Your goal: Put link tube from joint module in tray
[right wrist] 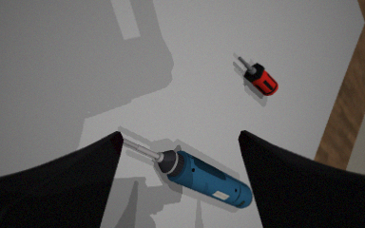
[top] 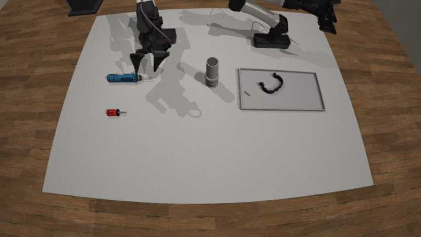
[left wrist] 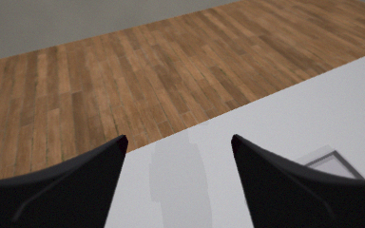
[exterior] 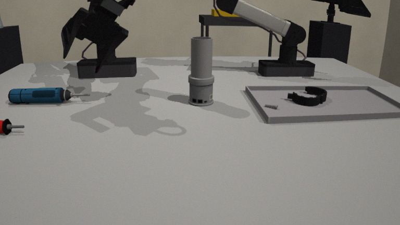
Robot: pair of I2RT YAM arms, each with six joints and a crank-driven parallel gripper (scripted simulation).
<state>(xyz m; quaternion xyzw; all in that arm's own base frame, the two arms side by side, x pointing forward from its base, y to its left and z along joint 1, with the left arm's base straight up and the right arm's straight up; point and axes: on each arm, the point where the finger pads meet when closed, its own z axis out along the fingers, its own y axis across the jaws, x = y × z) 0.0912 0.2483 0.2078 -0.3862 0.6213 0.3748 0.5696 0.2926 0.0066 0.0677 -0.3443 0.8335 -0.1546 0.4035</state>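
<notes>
Now: the grey link tube 19 cm ahead of my left hand, 58 cm to the right of it and 13 cm below it. The rest, counted from my left hand: black clamp ring: 21 cm ahead, 28 cm to the right, 23 cm below; then small screw: 26 cm ahead, 41 cm to the right, 23 cm below; then tray: 22 cm ahead, 24 cm to the right, 24 cm below.
</notes>
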